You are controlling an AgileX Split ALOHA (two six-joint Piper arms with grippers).
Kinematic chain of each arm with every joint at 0, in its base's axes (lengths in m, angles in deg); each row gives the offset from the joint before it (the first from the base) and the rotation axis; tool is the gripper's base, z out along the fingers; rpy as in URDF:
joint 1: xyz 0 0 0.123 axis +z
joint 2: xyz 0 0 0 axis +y
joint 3: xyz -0.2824 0 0.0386 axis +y
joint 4: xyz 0.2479 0 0.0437 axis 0.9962 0 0.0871
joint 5: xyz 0 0 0 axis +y
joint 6: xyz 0.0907 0 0.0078 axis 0.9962 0 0.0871
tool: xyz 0 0 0 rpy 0 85 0
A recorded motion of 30 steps. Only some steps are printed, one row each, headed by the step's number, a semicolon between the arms.
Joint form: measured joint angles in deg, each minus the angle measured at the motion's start. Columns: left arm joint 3, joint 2, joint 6, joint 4, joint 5, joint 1; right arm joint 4, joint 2, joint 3, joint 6, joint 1, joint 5.
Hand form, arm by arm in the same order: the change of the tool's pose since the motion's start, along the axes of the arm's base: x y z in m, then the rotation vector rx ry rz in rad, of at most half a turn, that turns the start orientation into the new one. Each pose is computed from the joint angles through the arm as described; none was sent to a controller.
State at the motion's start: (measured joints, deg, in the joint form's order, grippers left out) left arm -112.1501 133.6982 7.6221 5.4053 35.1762 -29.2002; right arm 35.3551 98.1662 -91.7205 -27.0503 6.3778 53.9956
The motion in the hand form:
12: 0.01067 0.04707 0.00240 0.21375 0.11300 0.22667; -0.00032 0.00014 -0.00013 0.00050 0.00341 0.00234
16: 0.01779 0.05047 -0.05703 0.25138 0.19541 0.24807; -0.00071 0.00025 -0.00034 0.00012 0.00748 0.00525
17: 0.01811 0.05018 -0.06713 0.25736 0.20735 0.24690; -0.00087 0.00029 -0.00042 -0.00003 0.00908 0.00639
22: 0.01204 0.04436 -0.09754 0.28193 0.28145 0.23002; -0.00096 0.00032 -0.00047 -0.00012 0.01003 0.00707
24: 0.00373 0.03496 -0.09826 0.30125 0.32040 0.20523; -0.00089 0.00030 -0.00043 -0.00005 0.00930 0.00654
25: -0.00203 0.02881 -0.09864 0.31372 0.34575 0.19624; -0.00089 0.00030 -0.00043 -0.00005 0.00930 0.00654
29: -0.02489 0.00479 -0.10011 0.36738 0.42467 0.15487; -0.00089 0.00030 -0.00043 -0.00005 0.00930 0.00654
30: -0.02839 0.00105 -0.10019 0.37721 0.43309 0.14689; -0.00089 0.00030 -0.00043 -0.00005 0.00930 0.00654
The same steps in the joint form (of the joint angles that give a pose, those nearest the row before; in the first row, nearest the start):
12: -4.43 1.12 -11.87 13.77 16.92 3.08; 0.05 0.00 0.00 0.00 0.00 0.24
16: -4.43 7.78 -13.46 13.98 15.62 3.78; 0.05 0.00 0.00 0.00 0.00 0.52
17: -4.43 8.91 -13.57 13.98 15.26 3.78; 0.05 0.00 0.00 0.00 0.00 0.64
22: -4.43 12.16 -12.76 12.27 16.22 3.10; 0.05 0.00 0.00 0.00 0.00 0.70
24: -4.54 12.16 -11.60 11.04 18.70 1.84; 0.05 0.00 0.00 0.00 0.00 0.65
25: -4.60 12.16 -11.42 10.46 20.41 0.96; 0.05 0.00 0.00 0.00 0.00 0.65
29: -4.60 12.16 -11.05 9.05 26.06 -2.62; 0.05 0.00 0.00 0.00 0.00 0.65
30: -4.60 12.16 -10.99 9.00 26.81 -3.20; 0.05 0.00 0.00 0.00 0.00 0.65

